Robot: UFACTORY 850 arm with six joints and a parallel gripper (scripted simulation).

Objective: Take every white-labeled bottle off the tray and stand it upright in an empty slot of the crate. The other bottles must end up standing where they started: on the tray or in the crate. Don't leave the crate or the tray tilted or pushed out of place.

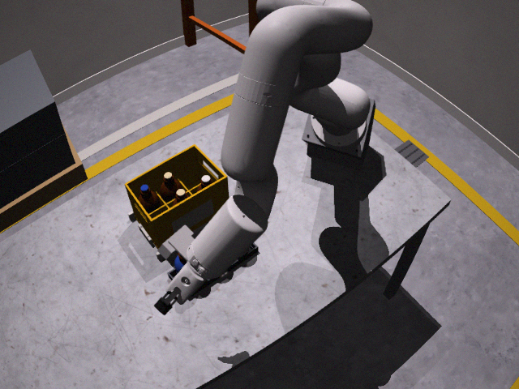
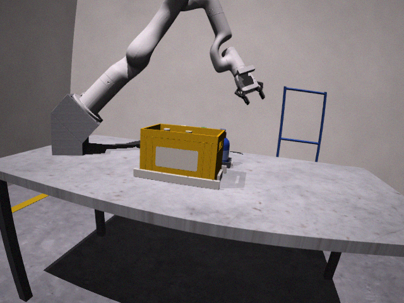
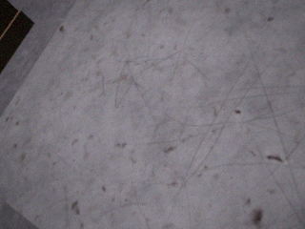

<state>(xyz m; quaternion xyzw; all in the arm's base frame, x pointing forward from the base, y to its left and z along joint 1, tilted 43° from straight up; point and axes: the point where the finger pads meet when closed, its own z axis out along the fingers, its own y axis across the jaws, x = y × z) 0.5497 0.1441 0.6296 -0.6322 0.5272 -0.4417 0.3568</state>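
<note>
The white-labeled bottle lies 280 mm behind my hand, 240 mm to the right of it and 220 mm below it. Round my hand: crate (440 mm to the right, 220 mm below, 180 mm behind); then green bottle (220 mm to the right, 220 mm below, 180 mm behind); then blue bottle (220 mm below, 200 mm to the right, 100 mm behind).
</note>
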